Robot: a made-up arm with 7 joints.
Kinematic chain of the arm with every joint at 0, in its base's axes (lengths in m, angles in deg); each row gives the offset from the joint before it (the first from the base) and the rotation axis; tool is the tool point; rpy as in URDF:
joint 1: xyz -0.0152 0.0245 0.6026 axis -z
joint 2: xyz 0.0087 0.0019 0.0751 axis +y
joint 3: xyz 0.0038 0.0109 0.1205 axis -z
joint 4: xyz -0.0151 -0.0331 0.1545 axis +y
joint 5: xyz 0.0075 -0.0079 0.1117 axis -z
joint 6: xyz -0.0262 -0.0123 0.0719 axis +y
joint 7: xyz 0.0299 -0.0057 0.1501 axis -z
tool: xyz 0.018 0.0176 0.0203 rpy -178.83 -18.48 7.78
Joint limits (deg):
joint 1: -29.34..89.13
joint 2: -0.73..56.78
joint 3: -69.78..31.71
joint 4: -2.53..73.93
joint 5: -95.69..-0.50
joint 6: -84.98..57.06
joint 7: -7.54..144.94
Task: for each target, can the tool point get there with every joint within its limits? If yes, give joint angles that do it. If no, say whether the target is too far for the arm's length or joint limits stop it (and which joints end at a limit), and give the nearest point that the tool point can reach.
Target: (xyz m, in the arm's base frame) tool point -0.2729 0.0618 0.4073
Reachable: no: joint limits stop it (at a limit: joint 1, joint 2, joint 3, joint 4, joint 5, joint 6) | nearest point -0.1839 -0.2463 0.6299 | short by 0.390 m
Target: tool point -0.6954 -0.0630 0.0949
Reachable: no: too far | nearest point -0.2142 -0.2871 0.6282 | short by 0.752 m
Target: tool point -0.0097 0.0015 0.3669
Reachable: no: joint limits stop it (at a limit: joint 2, joint 4, joint 6) | nearest point 0.0563 -0.2745 0.5667 | short by 0.347 m
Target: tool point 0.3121 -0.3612 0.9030
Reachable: yes | joints 57.02 47.84 -12.66 12.98 -43.51 43.74 101.20
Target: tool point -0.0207 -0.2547 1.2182
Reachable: yes | joints 68.82 28.28 23.04 31.44 -22.87 -73.30 44.34
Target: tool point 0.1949 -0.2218 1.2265
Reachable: yes | joints 55.24 20.50 -46.74 18.12 -26.34 -17.70 10.71
